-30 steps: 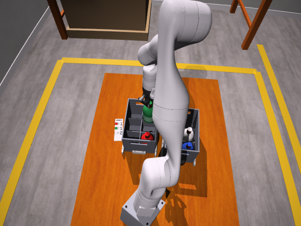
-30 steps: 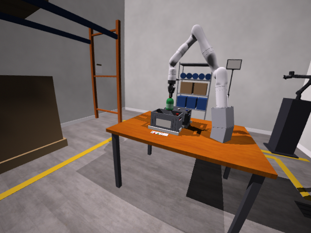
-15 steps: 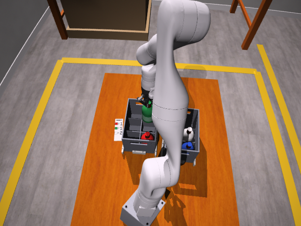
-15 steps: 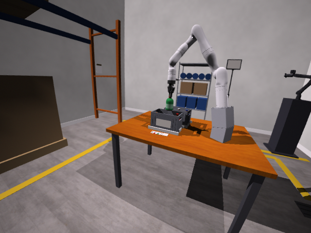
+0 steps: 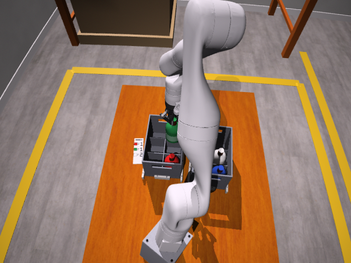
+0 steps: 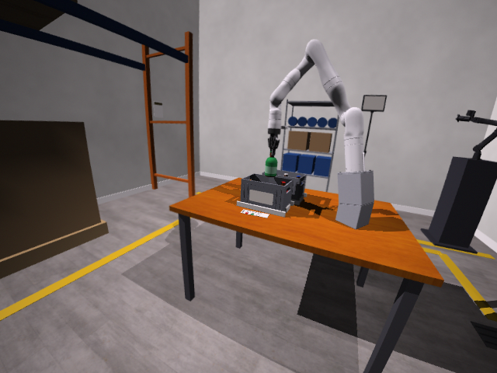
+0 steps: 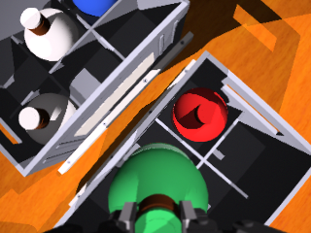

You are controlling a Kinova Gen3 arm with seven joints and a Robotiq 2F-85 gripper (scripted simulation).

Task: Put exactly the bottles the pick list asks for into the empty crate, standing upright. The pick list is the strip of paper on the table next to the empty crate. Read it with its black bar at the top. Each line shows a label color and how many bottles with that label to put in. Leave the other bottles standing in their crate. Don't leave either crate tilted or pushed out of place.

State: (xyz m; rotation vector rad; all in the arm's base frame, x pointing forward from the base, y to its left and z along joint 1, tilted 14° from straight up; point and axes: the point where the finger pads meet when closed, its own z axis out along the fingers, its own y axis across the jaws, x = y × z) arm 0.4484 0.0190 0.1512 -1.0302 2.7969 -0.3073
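My gripper is now 7 cm above the green bottle. From my hand the other things lie so: pick list 2 cm ahead, 19 cm to the left, 33 cm below; then blue bottle 14 cm behind, 23 cm to the right, 25 cm below; then red bottle 9 cm behind, 25 cm below.
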